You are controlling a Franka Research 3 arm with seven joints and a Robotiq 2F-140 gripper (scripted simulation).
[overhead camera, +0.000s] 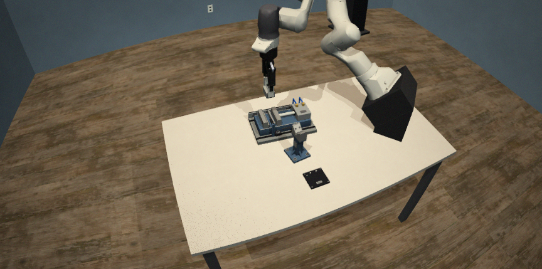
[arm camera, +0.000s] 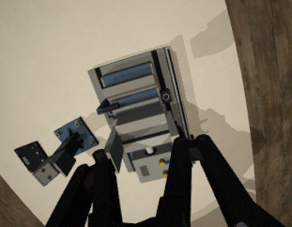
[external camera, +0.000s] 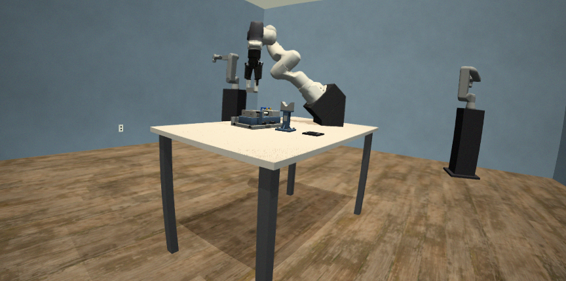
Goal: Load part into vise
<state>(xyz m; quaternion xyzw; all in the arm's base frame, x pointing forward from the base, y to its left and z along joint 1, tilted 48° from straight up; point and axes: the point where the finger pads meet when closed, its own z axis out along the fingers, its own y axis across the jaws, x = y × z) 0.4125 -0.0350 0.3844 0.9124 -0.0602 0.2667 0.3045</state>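
The vise lies 20 cm below my hand, 6 cm behind it and 4 cm to the left of it. The rest, counted from my hand: part: 2 cm below; black infeed plate: 39 cm to the left, 24 cm below, 2 cm ahead; air cylinder: 16 cm below, 15 cm behind, 7 cm to the left.
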